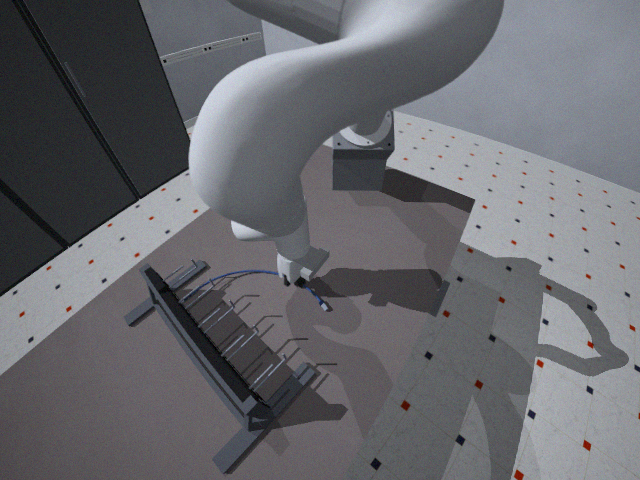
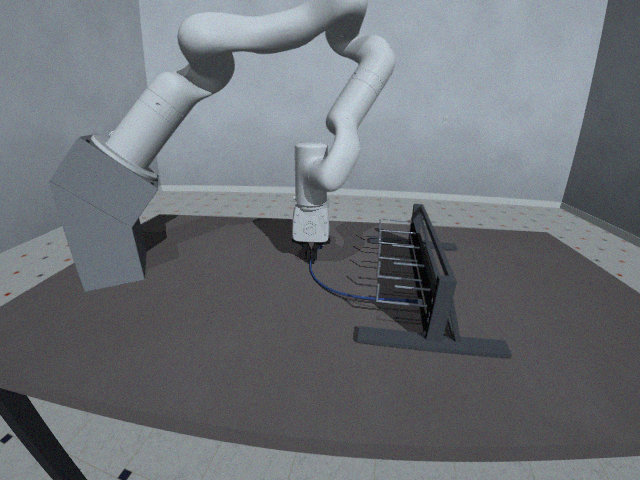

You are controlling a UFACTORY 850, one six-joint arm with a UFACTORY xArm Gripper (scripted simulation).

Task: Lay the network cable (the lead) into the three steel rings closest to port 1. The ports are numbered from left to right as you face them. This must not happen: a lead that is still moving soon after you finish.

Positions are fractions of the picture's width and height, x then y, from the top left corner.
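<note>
I see a dark port panel (image 1: 0.40, 0.87); the same dark port panel (image 2: 0.69, 0.64) is visible there as well.
</note>
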